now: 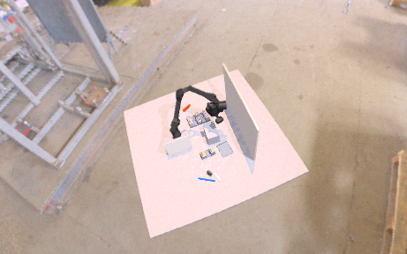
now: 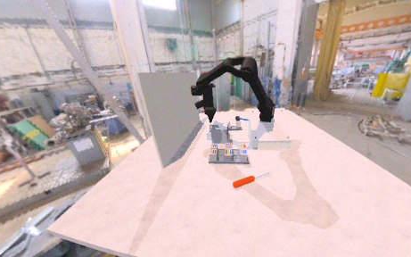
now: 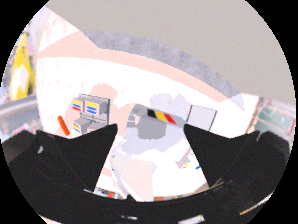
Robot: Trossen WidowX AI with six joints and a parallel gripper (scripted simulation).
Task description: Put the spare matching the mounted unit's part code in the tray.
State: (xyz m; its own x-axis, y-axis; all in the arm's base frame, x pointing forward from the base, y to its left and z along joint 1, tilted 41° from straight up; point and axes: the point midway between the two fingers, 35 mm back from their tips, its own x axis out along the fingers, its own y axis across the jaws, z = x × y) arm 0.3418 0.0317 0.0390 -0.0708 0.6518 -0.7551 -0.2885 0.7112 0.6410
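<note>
Right now the grey holder is 13 cm behind my gripper tip, 17 cm to the left of it and 14 cm below it. From my gripper tip the other things lie so: grey mounted unit 6 cm behind, 3 cm to the right, 9 cm below; blue pen 21 cm behind, 42 cm to the right, 14 cm below; tall grey panel 20 cm ahead, 4 cm to the right, 8 cm above.
</note>
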